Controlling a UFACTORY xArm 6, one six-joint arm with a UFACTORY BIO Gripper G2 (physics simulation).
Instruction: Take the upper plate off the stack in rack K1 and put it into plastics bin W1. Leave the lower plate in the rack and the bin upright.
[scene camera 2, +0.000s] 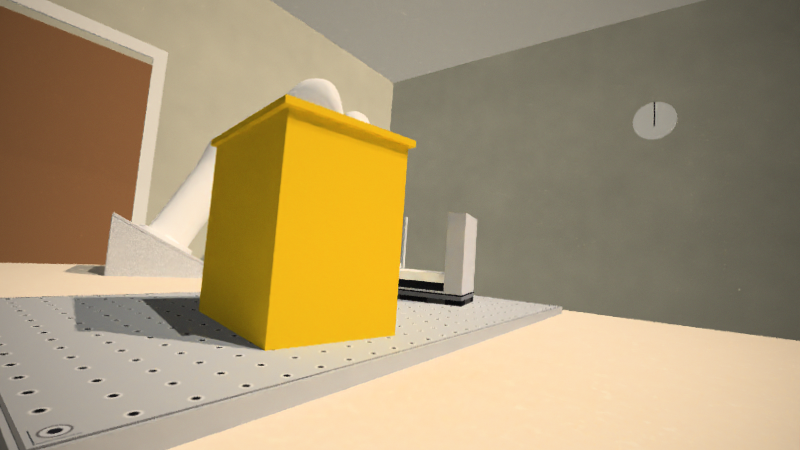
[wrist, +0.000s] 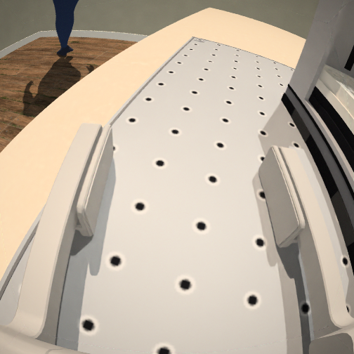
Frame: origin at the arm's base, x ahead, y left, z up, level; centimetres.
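Seen in the pictures: arm's base at its link origin: (scene camera 2: 165, 241).
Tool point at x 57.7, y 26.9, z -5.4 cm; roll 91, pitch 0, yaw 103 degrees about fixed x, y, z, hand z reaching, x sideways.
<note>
Pixels of each thing's middle, then the offset from my tool point to it. Level surfaces: height alone.
- yellow plastics bin W1 at the middle of its body: (scene camera 2: 298, 229) dx +9.8, dy -44.2, dz +8.0 cm
- perforated board at its surface level: dz -0.9 cm
- pale plate-like layer at the middle of its body: (scene camera 2: 429, 275) dx +6.6, dy -11.8, dz +3.0 cm
- tabletop at its surface level: dz -2.3 cm
The yellow plastics bin W1 (scene camera 2: 335, 235) stands upright on the perforated board (scene camera 2: 167, 414) (wrist: 170, 240). Behind it, rack K1 shows in part, with a pale grey upright (scene camera 2: 459, 251) (wrist: 312, 55) and a dark base. A pale plate-like layer (scene camera 2: 423, 274) (wrist: 336, 87) lies in the rack; how many plates are stacked cannot be told. My gripper (wrist: 187, 167) is shut at its narrowest, its two pads apart with nothing between them. It is over the board, beside the rack, which is to the right in the wrist view. The bin hides my gripper in the scene view.
My white arm (scene camera 2: 184, 195) rises from a grey wedge base (scene camera 2: 139, 251) behind the bin. The tabletop (scene camera 2: 559, 386) (wrist: 40, 145) borders the board. A person's blue-clad legs (wrist: 65, 22) show on the wooden floor (wrist: 30, 60) beyond the table.
</note>
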